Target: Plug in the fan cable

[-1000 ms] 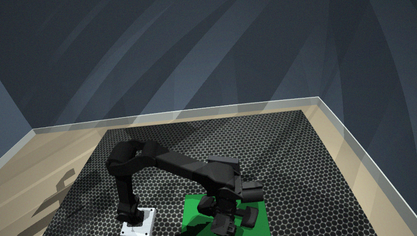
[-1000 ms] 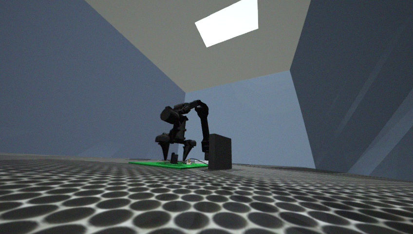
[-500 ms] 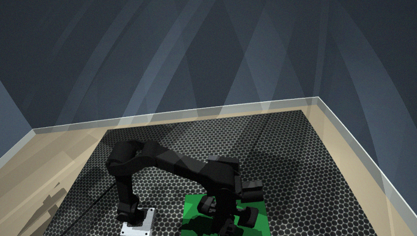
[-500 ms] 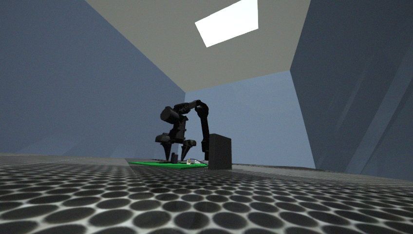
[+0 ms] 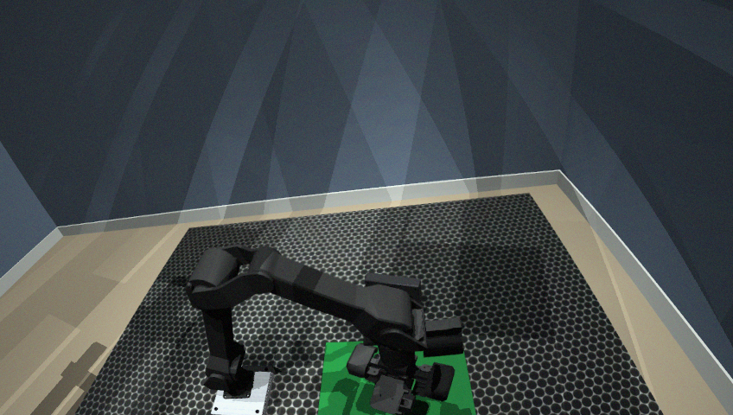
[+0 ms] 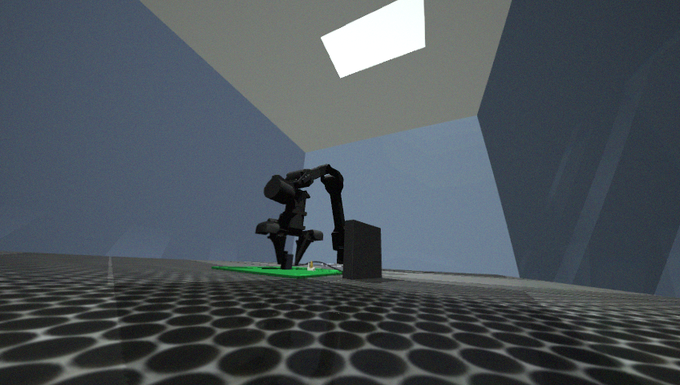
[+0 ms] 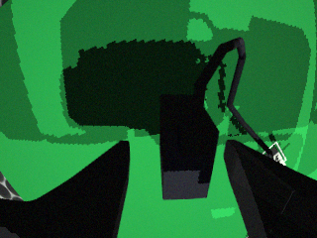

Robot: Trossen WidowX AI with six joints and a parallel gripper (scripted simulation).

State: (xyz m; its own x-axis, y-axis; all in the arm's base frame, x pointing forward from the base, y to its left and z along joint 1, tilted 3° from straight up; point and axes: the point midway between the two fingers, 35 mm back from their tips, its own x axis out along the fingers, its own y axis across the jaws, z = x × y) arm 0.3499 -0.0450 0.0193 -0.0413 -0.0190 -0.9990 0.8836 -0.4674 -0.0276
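The fan cable plug is 1 cm to the right of my gripper tip and 1 cm above it. Also, from my gripper tip: black fan (20 cm to the left, 4 cm above, 1 cm ahead); then green board (3 cm below, 2 cm behind, 1 cm to the left).
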